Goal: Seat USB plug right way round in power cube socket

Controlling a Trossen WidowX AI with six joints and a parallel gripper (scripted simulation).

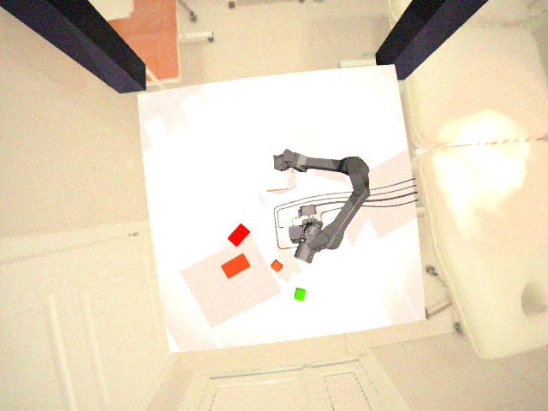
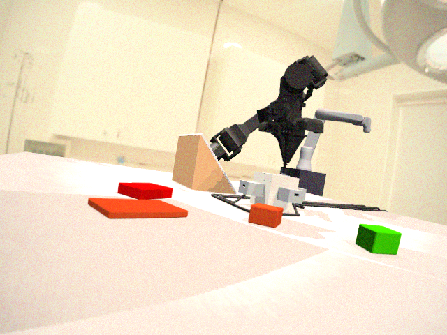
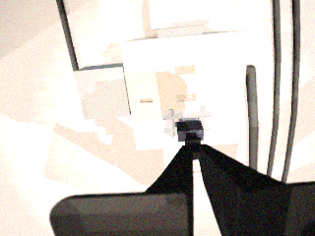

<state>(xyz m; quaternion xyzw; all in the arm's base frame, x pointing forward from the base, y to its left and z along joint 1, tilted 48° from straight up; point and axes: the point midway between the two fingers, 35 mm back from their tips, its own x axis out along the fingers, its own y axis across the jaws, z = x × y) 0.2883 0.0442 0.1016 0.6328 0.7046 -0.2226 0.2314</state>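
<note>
The dark USB plug is 2 cm below my gripper tip. Also, from my gripper tip: red block: 3 cm ahead, 31 cm to the right, 10 cm below; then small orange block: 18 cm ahead, 15 cm to the right, 9 cm below; then USB socket: 4 cm below.
</note>
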